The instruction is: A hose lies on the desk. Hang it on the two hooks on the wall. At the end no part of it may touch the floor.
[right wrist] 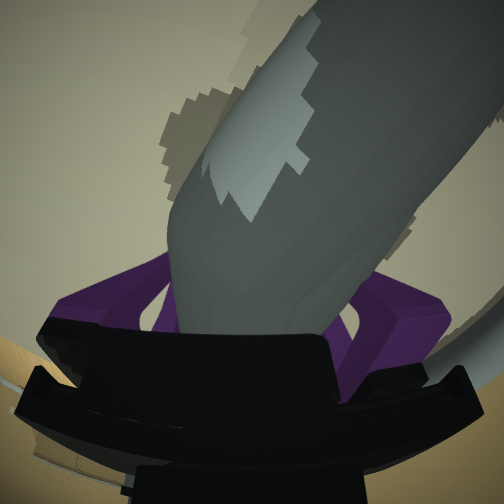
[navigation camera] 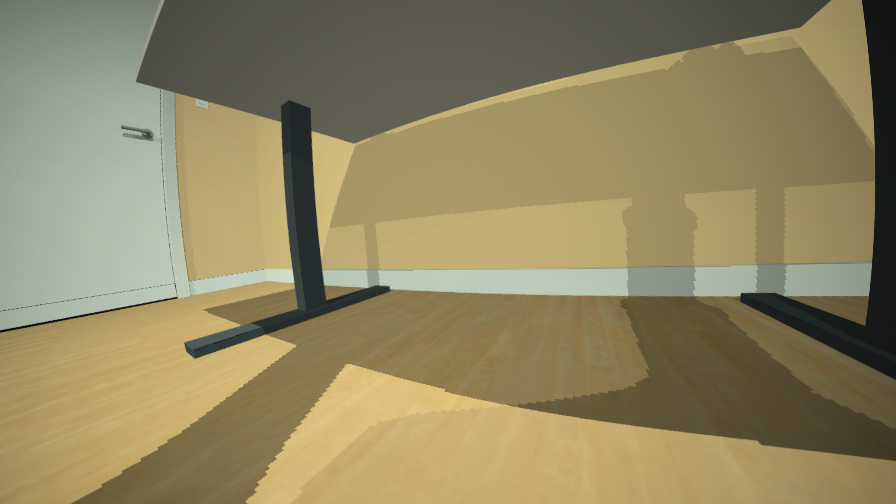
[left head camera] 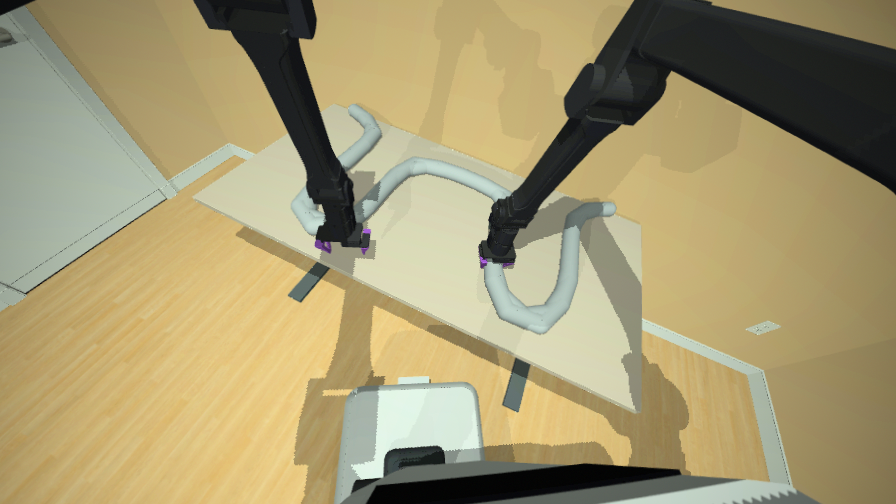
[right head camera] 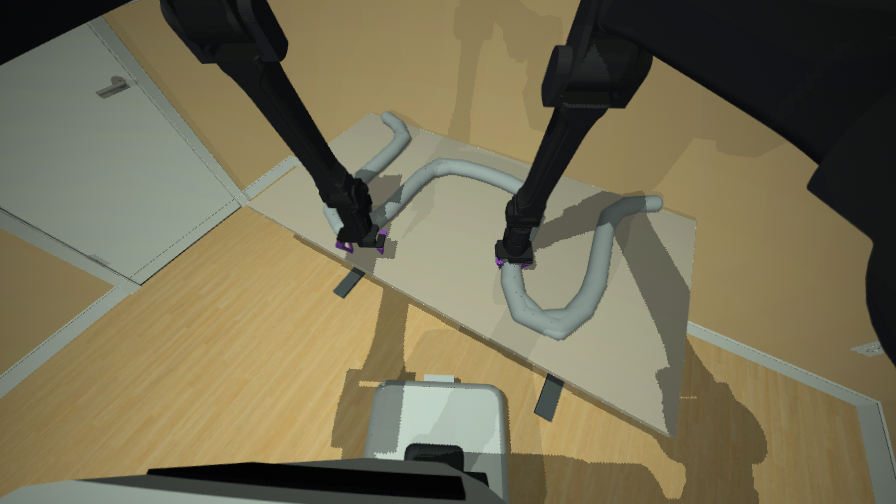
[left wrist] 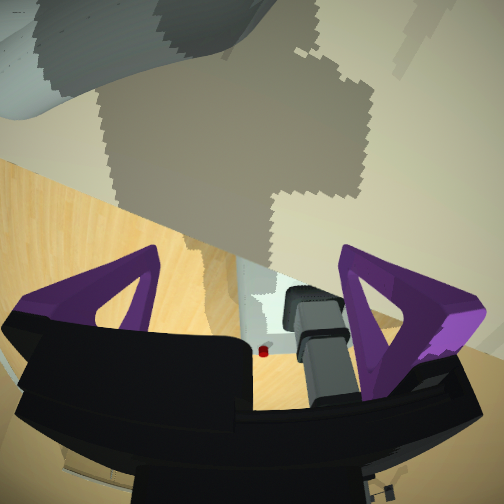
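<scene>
A long pale grey hose lies in curves across the beige desk; it also shows in the right head view. My right gripper is down on the hose at the start of its right-hand loop. In the right wrist view the purple fingers press on both sides of the hose. My left gripper is open and empty at the desk's front edge, just in front of the left loop; nothing is between its fingers. No wall hooks are in view.
A grey door is on the left wall. The desk stands on dark legs with floor bars. My own base is in front of the desk. A wall socket is at the right.
</scene>
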